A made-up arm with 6 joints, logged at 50 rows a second.
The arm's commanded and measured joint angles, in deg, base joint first. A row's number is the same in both.
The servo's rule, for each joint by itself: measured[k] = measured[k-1] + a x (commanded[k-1-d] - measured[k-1]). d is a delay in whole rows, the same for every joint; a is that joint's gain. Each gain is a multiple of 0.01, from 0.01 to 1. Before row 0 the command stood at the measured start. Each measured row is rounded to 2 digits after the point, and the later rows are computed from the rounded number. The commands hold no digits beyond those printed.
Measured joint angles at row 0:
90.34, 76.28, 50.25, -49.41, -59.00, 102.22
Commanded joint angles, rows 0 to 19:
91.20, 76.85, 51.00, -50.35, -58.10, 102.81
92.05, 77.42, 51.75, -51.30, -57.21, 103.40
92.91, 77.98, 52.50, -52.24, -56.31, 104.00
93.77, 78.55, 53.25, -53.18, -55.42, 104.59
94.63, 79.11, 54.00, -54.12, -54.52, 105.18
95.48, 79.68, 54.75, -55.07, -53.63, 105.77
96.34, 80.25, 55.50, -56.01, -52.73, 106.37
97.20, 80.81, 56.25, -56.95, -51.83, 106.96
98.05, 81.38, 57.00, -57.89, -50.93, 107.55
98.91, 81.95, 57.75, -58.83, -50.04, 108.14
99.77, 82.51, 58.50, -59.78, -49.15, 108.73
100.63, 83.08, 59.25, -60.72, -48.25, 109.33
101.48, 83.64, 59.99, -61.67, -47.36, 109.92
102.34, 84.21, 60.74, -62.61, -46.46, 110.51
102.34, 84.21, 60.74, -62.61, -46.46, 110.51
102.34, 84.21, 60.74, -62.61, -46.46, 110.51
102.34, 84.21, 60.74, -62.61, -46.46, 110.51
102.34, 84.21, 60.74, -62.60, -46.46, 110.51
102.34, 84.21, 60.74, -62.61, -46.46, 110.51
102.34, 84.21, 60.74, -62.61, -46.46, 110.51
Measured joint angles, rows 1 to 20:
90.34, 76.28, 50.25, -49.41, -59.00, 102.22
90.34, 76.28, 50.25, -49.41, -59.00, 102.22
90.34, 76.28, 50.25, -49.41, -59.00, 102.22
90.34, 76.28, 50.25, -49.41, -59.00, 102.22
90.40, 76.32, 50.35, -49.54, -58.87, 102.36
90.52, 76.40, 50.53, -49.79, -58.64, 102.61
90.69, 76.51, 50.79, -50.13, -58.31, 102.94
90.91, 76.65, 51.11, -50.56, -57.91, 103.34
91.17, 76.82, 51.49, -51.06, -57.44, 103.78
91.47, 77.02, 51.91, -51.62, -56.91, 104.26
91.81, 77.25, 52.38, -52.23, -56.32, 104.77
92.19, 77.50, 52.88, -52.89, -55.69, 105.30
92.60, 77.77, 53.42, -53.59, -55.02, 105.84
93.04, 78.06, 53.98, -54.32, -54.32, 106.39
93.51, 78.37, 54.57, -55.08, -53.60, 106.95
94.01, 78.70, 55.18, -55.87, -52.85, 107.52
94.53, 79.05, 55.81, -56.68, -52.08, 108.10
95.08, 79.41, 56.45, -57.51, -51.29, 108.68
95.59, 79.75, 57.01, -58.22, -50.61, 109.12
96.06, 80.06, 57.49, -58.83, -50.03, 109.45
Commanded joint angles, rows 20 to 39:
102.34, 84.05, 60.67, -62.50, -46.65, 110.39
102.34, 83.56, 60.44, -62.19, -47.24, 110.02
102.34, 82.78, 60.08, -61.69, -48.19, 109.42
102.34, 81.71, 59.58, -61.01, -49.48, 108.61
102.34, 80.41, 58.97, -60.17, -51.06, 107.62
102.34, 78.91, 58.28, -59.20, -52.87, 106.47
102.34, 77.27, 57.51, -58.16, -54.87, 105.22
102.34, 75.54, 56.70, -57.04, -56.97, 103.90
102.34, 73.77, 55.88, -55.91, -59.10, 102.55
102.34, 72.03, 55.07, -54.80, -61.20, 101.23
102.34, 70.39, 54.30, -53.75, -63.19, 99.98
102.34, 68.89, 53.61, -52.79, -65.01, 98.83
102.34, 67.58, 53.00, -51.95, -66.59, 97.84
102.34, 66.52, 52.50, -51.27, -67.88, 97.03
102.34, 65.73, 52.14, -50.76, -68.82, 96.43
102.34, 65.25, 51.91, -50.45, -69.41, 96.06
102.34, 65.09, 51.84, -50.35, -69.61, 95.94
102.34, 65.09, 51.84, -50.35, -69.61, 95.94
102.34, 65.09, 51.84, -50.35, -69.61, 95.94
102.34, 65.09, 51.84, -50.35, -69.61, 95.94
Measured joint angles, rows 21 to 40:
96.50, 80.35, 57.91, -59.36, -49.53, 109.70
96.91, 80.62, 58.28, -59.81, -49.10, 109.89
97.29, 80.87, 58.60, -60.20, -48.73, 110.04
97.64, 81.10, 58.88, -60.54, -48.41, 110.15
97.97, 81.31, 59.11, -60.81, -48.16, 110.21
98.28, 81.47, 59.28, -61.00, -48.03, 110.16
98.56, 81.56, 59.38, -61.10, -48.05, 109.98
98.82, 81.57, 59.41, -61.09, -48.25, 109.65
99.07, 81.49, 59.35, -60.96, -48.64, 109.16
99.30, 81.31, 59.21, -60.71, -49.23, 108.51
99.51, 81.03, 58.99, -60.35, -50.02, 107.72
99.71, 80.65, 58.69, -59.89, -50.99, 106.80
99.89, 80.17, 58.32, -59.33, -52.13, 105.78
100.06, 79.60, 57.90, -58.70, -53.40, 104.69
100.22, 78.96, 57.43, -58.01, -54.77, 103.56
100.37, 78.26, 56.93, -57.28, -56.20, 102.42
100.51, 77.51, 56.42, -56.53, -57.65, 101.32
100.64, 76.74, 55.91, -55.79, -59.08, 100.29
100.76, 75.97, 55.42, -55.09, -60.44, 99.36
100.87, 75.22, 54.96, -54.44, -61.70, 98.57

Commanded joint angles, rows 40 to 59:
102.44, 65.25, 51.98, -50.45, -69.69, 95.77
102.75, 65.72, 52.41, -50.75, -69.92, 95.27
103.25, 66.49, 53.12, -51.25, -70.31, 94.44
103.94, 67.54, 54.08, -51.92, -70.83, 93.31
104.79, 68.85, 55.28, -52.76, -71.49, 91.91
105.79, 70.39, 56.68, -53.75, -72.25, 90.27
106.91, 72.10, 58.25, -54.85, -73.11, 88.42
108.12, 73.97, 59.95, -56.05, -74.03, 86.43
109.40, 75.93, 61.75, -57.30, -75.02, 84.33
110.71, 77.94, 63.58, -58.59, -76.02, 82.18
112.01, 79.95, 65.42, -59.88, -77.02, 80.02
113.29, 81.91, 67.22, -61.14, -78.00, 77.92
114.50, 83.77, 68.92, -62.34, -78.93, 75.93
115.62, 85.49, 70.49, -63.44, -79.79, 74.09
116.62, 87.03, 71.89, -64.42, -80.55, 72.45
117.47, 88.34, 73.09, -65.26, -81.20, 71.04
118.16, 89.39, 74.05, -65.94, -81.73, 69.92
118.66, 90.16, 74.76, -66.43, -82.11, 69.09
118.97, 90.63, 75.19, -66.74, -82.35, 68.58
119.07, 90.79, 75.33, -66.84, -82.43, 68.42
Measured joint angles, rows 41 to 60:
100.97, 74.51, 54.55, -53.87, -62.81, 97.94
101.07, 73.85, 54.20, -53.38, -63.76, 97.46
101.16, 73.24, 53.89, -52.96, -64.58, 97.10
101.24, 72.67, 53.62, -52.59, -65.28, 96.82
101.32, 72.15, 53.41, -52.29, -65.90, 96.57
101.42, 71.70, 53.28, -52.07, -66.46, 96.26
101.55, 71.34, 53.26, -51.96, -67.00, 95.82
101.72, 71.07, 53.37, -51.95, -67.54, 95.22
101.93, 70.91, 53.62, -52.06, -68.09, 94.43
102.20, 70.87, 54.02, -52.30, -68.67, 93.43
102.53, 70.96, 54.57, -52.66, -69.29, 92.23
102.92, 71.17, 55.27, -53.13, -69.95, 90.84
103.37, 71.50, 56.11, -53.71, -70.66, 89.28
103.88, 71.95, 57.08, -54.39, -71.41, 87.58
104.45, 72.51, 58.16, -55.16, -72.20, 85.77
105.07, 73.17, 59.34, -56.00, -73.01, 83.89
105.73, 73.91, 60.59, -56.89, -73.84, 81.98
106.42, 74.72, 61.88, -57.81, -74.67, 80.09
107.13, 75.58, 63.18, -58.74, -75.49, 78.26
107.85, 76.47, 64.47, -59.65, -76.29, 76.53

